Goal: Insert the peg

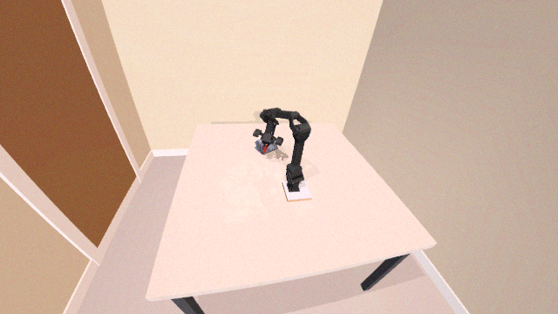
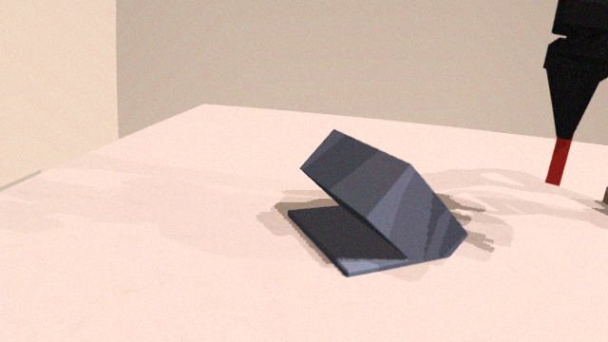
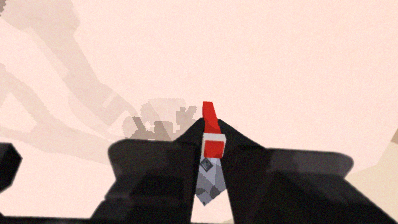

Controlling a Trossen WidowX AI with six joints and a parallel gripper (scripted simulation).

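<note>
Now: gripper tip 150 mm short of the sloped grey-blue panel, 80 mm above it and 30 mm to the left of it. The rest, counted from my gripper tip: red peg 20 mm above; thin grey base plate 170 mm ahead, 120 mm below, 20 mm to the right.
</note>
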